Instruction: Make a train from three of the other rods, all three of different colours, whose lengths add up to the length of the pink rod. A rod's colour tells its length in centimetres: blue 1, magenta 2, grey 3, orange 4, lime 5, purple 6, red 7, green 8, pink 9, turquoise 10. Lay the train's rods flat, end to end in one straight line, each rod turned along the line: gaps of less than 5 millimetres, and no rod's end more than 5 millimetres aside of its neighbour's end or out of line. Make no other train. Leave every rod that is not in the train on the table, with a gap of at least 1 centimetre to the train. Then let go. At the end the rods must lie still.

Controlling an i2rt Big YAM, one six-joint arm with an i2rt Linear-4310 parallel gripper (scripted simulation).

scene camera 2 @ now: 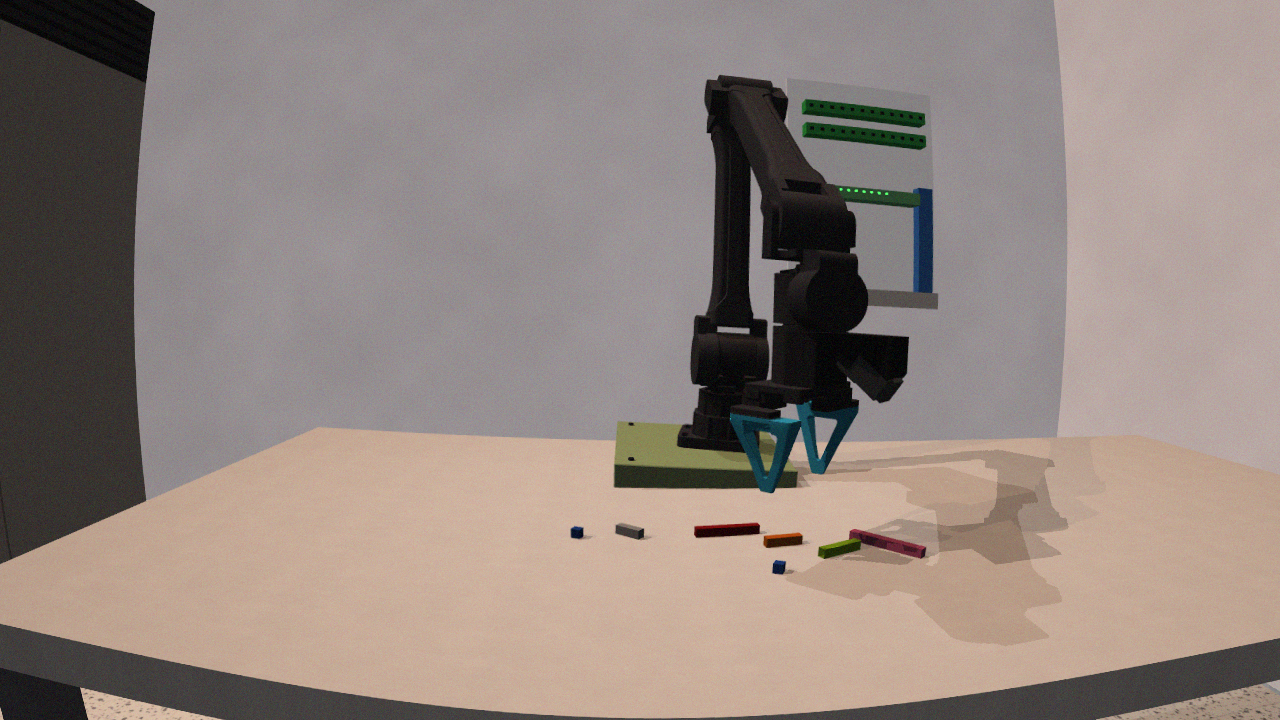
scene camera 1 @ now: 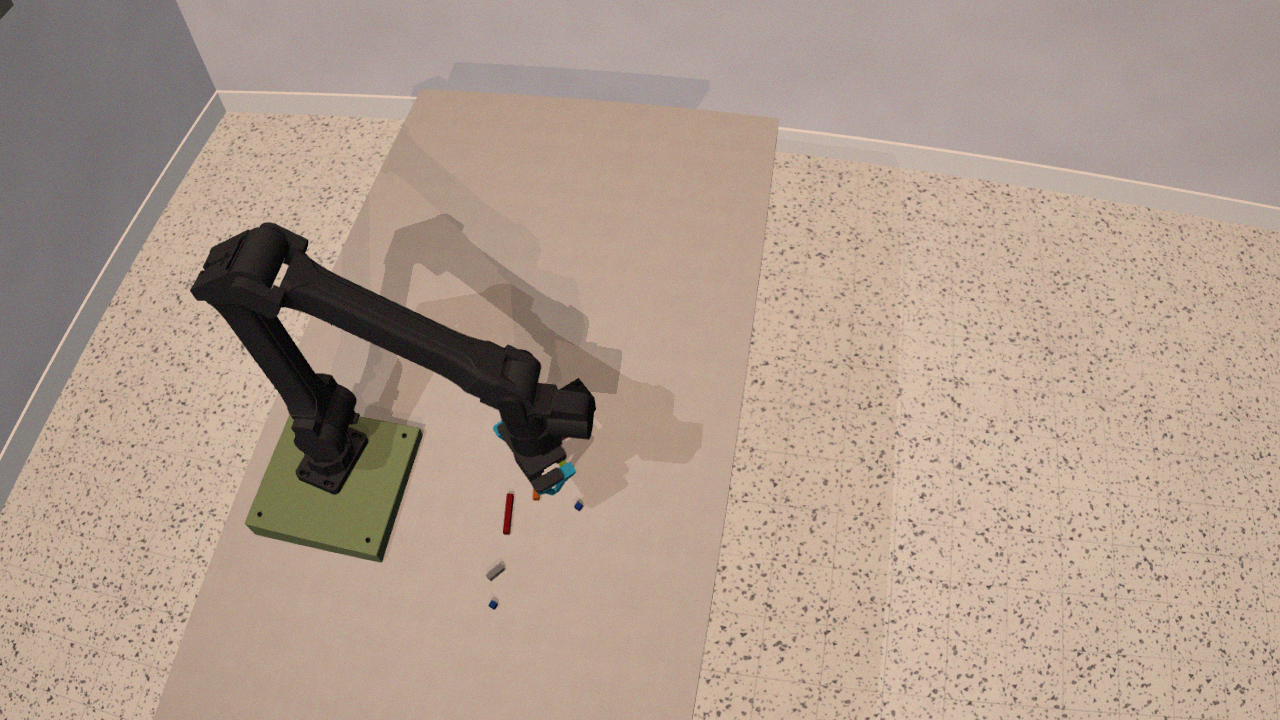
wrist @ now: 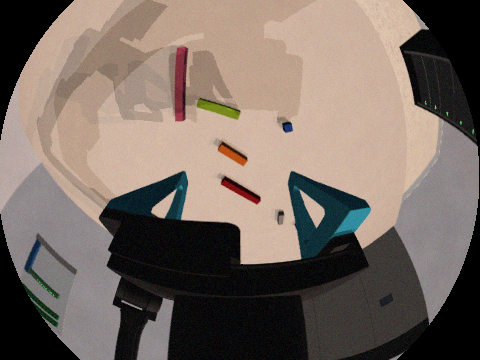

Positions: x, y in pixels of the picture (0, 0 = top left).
Labels:
My gripper shows in scene camera 2, in scene camera 1 (539, 470) and in the wrist view. The same spot on my gripper: (wrist: 204, 248) is (scene camera 2: 834, 399).

